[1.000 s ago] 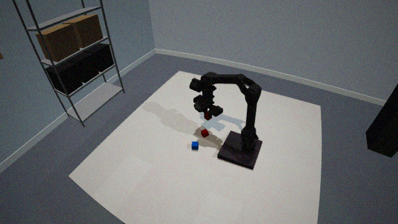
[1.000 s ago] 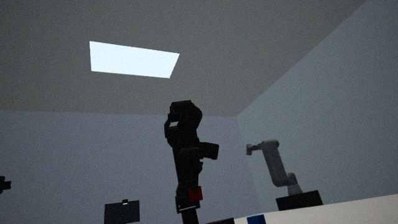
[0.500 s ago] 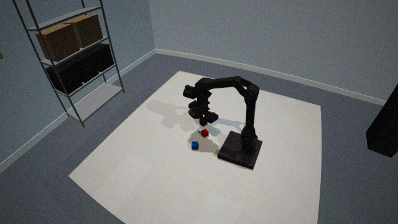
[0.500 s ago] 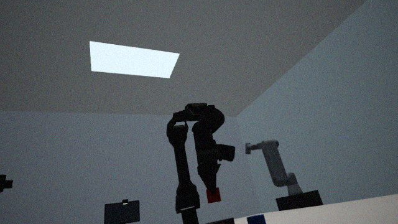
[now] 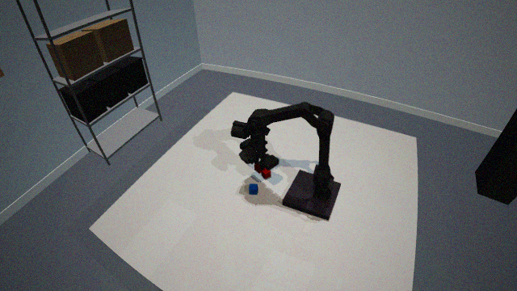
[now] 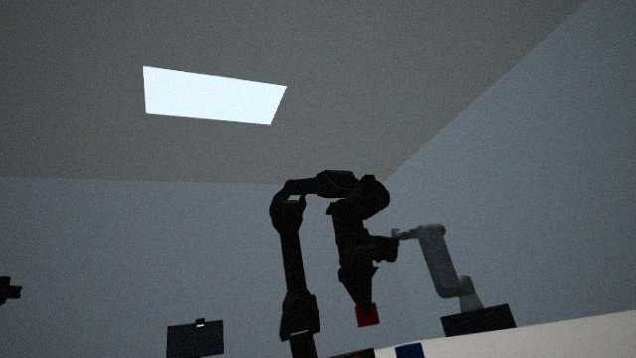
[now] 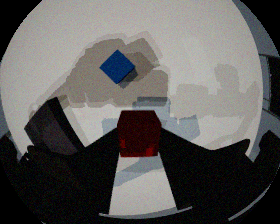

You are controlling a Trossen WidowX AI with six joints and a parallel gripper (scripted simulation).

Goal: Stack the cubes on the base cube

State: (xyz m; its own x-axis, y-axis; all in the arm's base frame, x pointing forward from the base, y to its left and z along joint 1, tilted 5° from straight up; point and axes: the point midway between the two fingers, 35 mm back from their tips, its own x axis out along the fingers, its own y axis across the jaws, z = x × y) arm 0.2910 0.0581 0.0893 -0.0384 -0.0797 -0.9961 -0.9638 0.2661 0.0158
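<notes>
The blue base cube lies 10 mm behind my gripper tip, 70 mm to the left of it and 80 mm below it.
</notes>
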